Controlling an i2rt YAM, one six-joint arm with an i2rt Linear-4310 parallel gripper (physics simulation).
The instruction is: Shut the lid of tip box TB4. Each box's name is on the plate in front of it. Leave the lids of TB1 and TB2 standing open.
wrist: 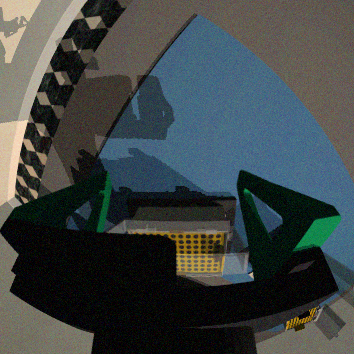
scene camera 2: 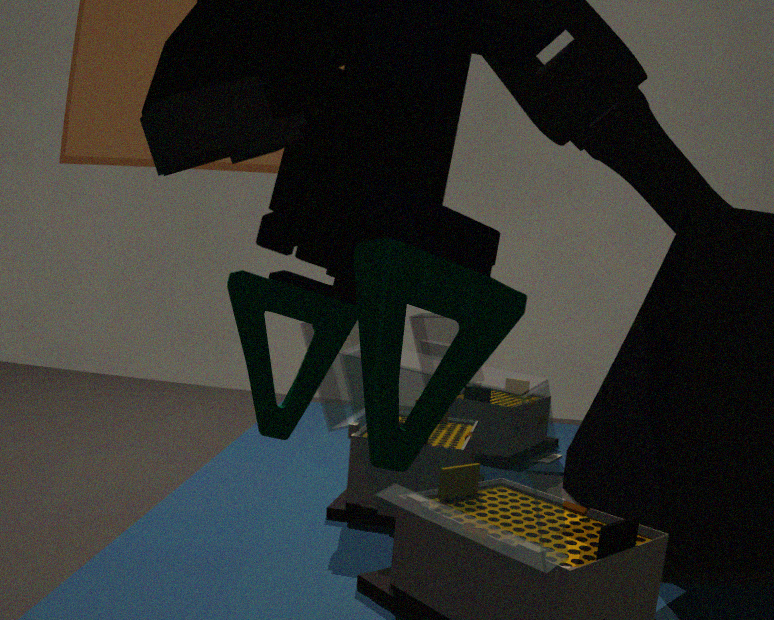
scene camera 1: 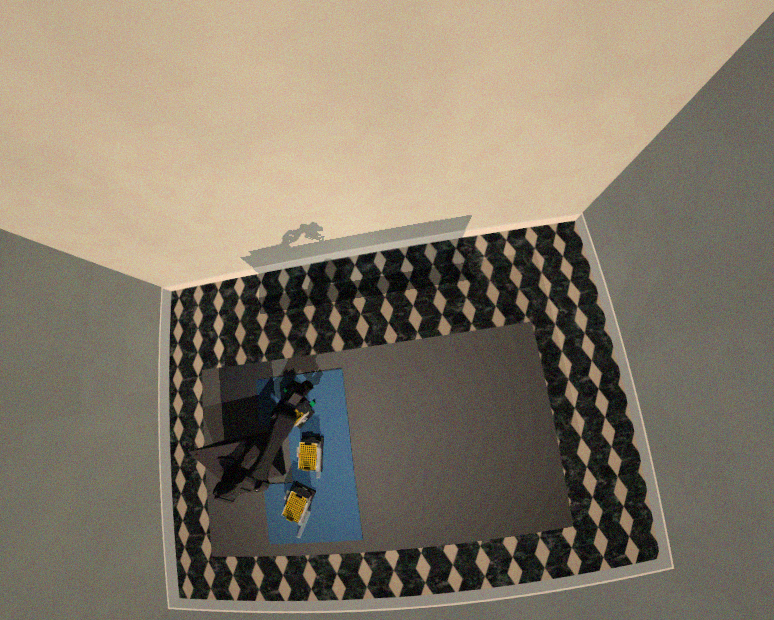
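Seen in the pictures: gripper, fingertip midpoint: [wrist: 173, 177] [scene camera 2: 322, 451]; arm's base, origin of the base link: [scene camera 1: 232, 468].
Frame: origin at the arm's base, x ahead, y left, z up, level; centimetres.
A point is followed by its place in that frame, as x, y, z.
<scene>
The tip box nearest my gripper [scene camera 1: 301, 416] [scene camera 2: 516, 574] [wrist: 173, 177] {34.9, 33.5, -1.8} has a yellow perforated rack; a clear lid edge [scene camera 2: 474, 528] {28.4, 31.0, -5.2} lies low along its top. I cannot tell whether this lid is fully down. A middle tip box [scene camera 1: 308, 455] [scene camera 2: 368, 481] {34.1, 25.4, -5.2} and a far tip box [scene camera 1: 295, 506] [scene camera 2: 510, 429] have clear lids standing open. The lettering on the name plates is not readable. My gripper [scene camera 1: 299, 395] {34.9, 33.5, -1.8} [scene camera 2: 332, 446] {34.9, 33.5, -1.8} [wrist: 173, 177] {34.9, 33.5, -1.8} is open and empty, above and beside the nearest box, apart from it. The arm hides part of this box in scene camera 1 and wrist views.
The boxes stand in a row on a blue mat [scene camera 1: 332, 510] {42.4, -21.0, -12.3} [scene camera 2: 193, 516] {47.9, 16.2, -12.4} [wrist: 225, 100] {42.4, 33.6, -12.4}. The arm's base is beside the row, on the grey table [scene camera 1: 452, 419] {98.8, 18.3, -12.6}. The middle box stands close behind the nearest one. A pale wall rises beyond the table.
</scene>
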